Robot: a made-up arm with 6 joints.
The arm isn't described. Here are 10 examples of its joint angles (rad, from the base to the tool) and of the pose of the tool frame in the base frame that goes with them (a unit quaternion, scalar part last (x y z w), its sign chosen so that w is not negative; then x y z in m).
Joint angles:
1: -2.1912 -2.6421 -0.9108 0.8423 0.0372 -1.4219
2: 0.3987 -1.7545 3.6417 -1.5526 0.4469 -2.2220
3: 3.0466 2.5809 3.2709 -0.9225 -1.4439 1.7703
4: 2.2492 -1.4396 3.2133 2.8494 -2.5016 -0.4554
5: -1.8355 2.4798 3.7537 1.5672 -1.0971 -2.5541
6: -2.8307 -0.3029 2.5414 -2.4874 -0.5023 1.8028
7: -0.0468 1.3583 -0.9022 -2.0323 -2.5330 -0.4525
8: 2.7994 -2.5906 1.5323 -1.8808 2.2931 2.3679
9: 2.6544 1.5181 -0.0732 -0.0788 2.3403 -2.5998
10: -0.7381 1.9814 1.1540 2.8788 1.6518 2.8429
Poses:
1: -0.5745 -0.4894 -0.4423 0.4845 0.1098 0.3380 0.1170
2: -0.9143 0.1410 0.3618 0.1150 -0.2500 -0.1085 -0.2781
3: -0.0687 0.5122 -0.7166 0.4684 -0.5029 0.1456 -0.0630
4: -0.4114 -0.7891 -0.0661 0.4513 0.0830 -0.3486 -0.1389
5: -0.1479 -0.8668 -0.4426 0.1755 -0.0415 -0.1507 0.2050
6: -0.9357 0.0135 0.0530 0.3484 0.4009 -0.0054 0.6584
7: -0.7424 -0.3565 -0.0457 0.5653 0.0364 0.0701 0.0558
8: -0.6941 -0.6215 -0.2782 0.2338 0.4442 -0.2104 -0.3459
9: -0.3441 -0.8336 -0.3383 0.2688 -0.2203 0.2983 -0.1640
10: 0.4927 0.8118 -0.1902 0.2491 0.5262 -0.2685 -0.2124
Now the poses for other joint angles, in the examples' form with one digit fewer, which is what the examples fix.
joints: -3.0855 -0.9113 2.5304 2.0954 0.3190 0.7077
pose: 0.145 0.049 -0.118 0.981 0.545 -0.050 0.124
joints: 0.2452 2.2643 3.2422 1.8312 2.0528 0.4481
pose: 0.583 0.760 -0.244 0.149 0.301 0.118 0.258
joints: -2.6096 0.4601 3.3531 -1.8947 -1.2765 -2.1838
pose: 0.463 -0.054 -0.337 0.818 0.123 0.013 0.677
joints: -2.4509 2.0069 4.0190 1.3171 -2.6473 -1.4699
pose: -0.169 0.807 0.426 0.373 -0.060 0.003 0.205
